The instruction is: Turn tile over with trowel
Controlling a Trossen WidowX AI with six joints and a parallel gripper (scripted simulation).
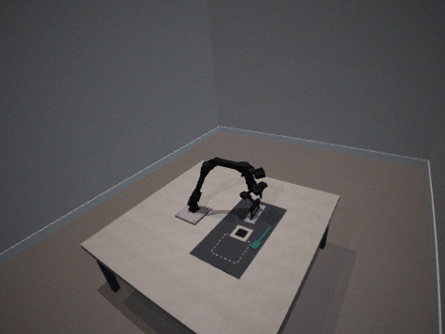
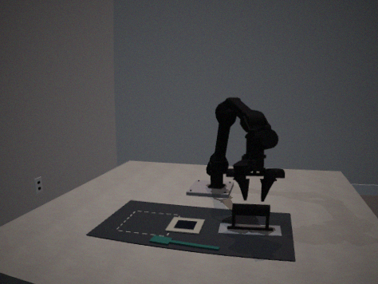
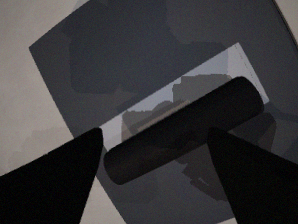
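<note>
Right now my gripper tip is 5 cm short of the tile, 22 cm to the left of it and 10 cm above it. Also, from my gripper tip: green trowel: 17 cm ahead, 18 cm to the right, 10 cm below.
</note>
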